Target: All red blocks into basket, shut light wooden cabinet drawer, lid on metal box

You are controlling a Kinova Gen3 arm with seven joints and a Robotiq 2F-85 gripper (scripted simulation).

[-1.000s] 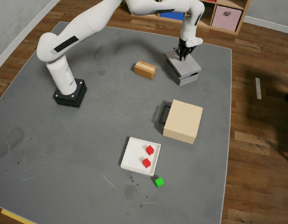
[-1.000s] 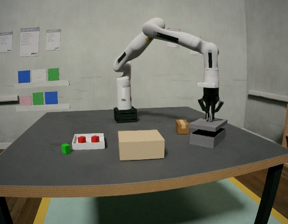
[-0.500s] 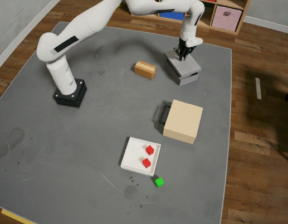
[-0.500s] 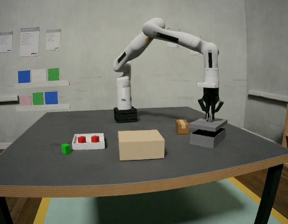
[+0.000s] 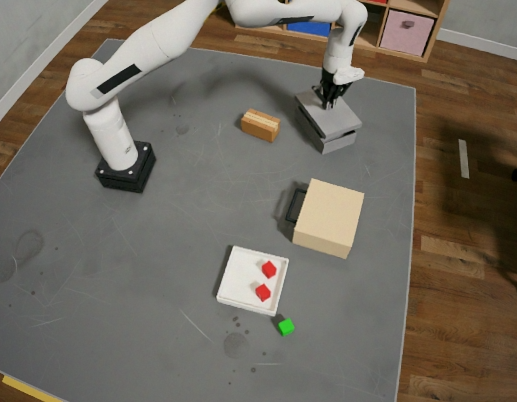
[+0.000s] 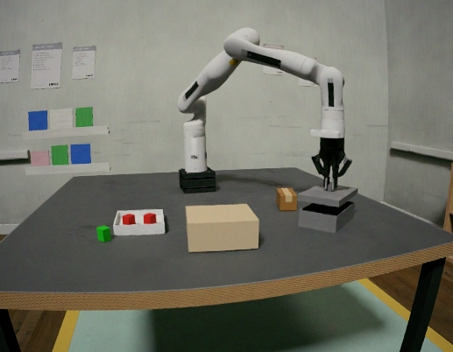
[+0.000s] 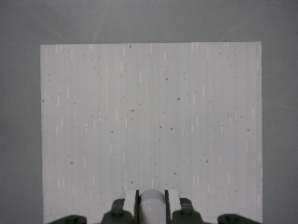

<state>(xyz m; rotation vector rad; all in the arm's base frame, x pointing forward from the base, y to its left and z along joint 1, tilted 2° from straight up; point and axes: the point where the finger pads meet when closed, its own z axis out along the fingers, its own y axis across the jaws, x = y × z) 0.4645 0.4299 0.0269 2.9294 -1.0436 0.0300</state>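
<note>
My hand is 30 mm above the lid. Also, from my hand: blue block (200 mm behind, 100 mm to the right, 100 mm below); then cardboard box (180 mm behind, 100 mm to the right, 80 mm below); then metal box (90 mm below).
</note>
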